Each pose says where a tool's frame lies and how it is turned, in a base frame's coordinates. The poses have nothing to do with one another.
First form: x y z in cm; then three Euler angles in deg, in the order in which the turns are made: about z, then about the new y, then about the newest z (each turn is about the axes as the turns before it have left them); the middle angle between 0 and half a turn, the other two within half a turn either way.
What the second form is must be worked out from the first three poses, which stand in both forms.
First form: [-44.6 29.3 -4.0 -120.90 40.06 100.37]
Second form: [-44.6 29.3 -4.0 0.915 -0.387 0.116 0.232 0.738 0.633]
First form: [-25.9 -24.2 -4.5 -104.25 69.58 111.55]
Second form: [-25.9 -24.2 -4.5 0.933 -0.105 0.344 -0.276 0.405 0.872]
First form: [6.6 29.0 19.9 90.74 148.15 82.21]
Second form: [6.6 29.0 19.9 -0.989 -0.128 -0.072 -0.146 0.840 0.523]
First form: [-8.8 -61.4 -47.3 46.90 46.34 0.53]
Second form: [-8.8 -61.4 -47.3 0.465 0.510 -0.723 -0.734 0.679 0.007]
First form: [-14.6 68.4 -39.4 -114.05 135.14 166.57]
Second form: [-14.6 68.4 -39.4 -0.069 -0.724 0.686 -0.955 0.246 0.164]
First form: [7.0 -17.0 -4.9 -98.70 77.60 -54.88]
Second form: [7.0 -17.0 -4.9 -0.827 0.002 -0.562 0.542 -0.261 -0.799]
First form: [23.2 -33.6 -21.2 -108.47 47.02 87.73]
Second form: [23.2 -33.6 -21.2 0.939 -0.342 -0.029 0.253 0.634 0.731]
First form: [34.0 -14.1 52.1 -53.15 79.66 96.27]
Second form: [34.0 -14.1 52.1 0.784 0.612 0.107 -0.194 0.077 0.978]
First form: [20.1 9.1 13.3 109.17 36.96 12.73]
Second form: [20.1 9.1 13.3 -0.464 0.664 -0.586 -0.864 -0.487 0.132]
